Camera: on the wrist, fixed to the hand. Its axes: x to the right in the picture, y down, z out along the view.
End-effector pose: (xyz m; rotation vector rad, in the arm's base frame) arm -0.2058 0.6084 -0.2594 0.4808 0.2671 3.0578
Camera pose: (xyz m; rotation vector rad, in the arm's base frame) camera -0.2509 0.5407 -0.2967 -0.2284 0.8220 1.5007
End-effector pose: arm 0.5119 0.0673 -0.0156 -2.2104 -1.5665 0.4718
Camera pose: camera 0.5990 0.0682 0.0051 -0.3250 -2.0950 -0.0738
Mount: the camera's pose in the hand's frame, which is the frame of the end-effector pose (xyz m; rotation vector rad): 0.0276 0.0605 -0.0599 0.4427 0.3407 -1.5574
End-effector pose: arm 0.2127 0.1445 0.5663 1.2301 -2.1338 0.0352
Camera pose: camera 0.1882 0.1772 0.6459 2.5612 -0.4688 0.0293
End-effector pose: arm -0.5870 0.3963 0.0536 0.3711 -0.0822 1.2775
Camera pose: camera -0.6446 0.4550 0.0183 0.4281 0.6780 -0.2264
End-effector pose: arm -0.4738 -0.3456 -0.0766 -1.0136 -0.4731 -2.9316
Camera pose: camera -0.5257 -0.4177 -0.0876 -0.0656 1.2014 1.5395
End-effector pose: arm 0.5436 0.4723 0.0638 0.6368 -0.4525 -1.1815
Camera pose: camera 0.6330 0.4738 0.0598 1.6843 0.2061 -2.3727
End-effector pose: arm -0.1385 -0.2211 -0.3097 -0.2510 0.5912 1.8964
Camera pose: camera -0.2106 -0.2472 -0.3558 -0.5346 0.6910 0.2093
